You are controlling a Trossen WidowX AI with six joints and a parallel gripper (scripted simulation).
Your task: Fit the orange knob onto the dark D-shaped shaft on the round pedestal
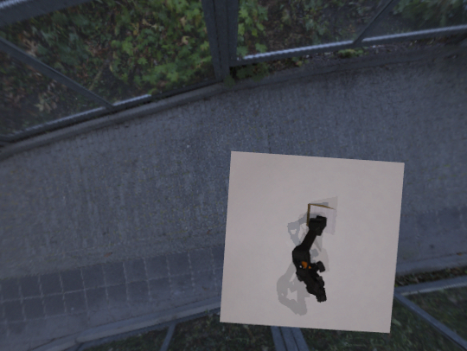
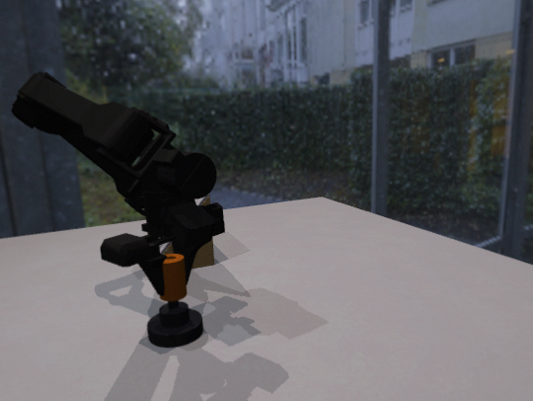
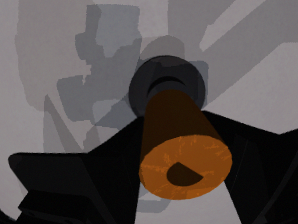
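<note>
My gripper tip is now 20 mm below the orange knob. From my gripper tip the other things lie so: dark round pedestal (40 mm below).
</note>
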